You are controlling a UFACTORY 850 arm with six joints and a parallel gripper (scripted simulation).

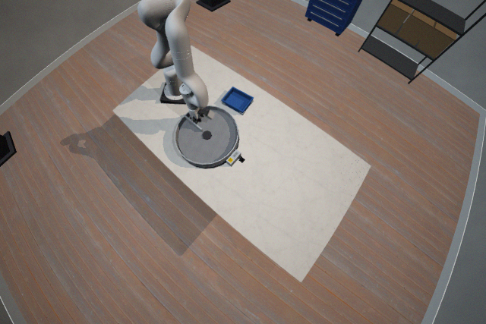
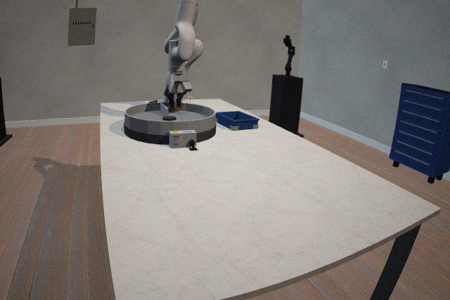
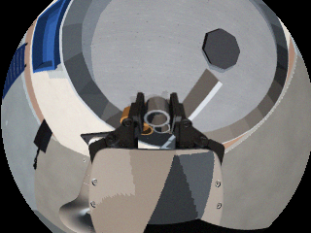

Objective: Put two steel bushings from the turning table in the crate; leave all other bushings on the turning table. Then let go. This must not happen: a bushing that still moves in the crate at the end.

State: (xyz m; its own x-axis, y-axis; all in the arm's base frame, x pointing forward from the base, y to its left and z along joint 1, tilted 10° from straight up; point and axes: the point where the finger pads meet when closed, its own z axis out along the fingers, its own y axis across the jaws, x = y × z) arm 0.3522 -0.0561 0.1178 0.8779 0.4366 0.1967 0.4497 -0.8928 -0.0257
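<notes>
Right now the blue crate is 50 mm ahead of my hand, 310 mm to the left of it and 80 mm below it. The rest, counted from my hand: round grey turning table (110 mm ahead, 40 mm to the right, 50 mm below).
</notes>
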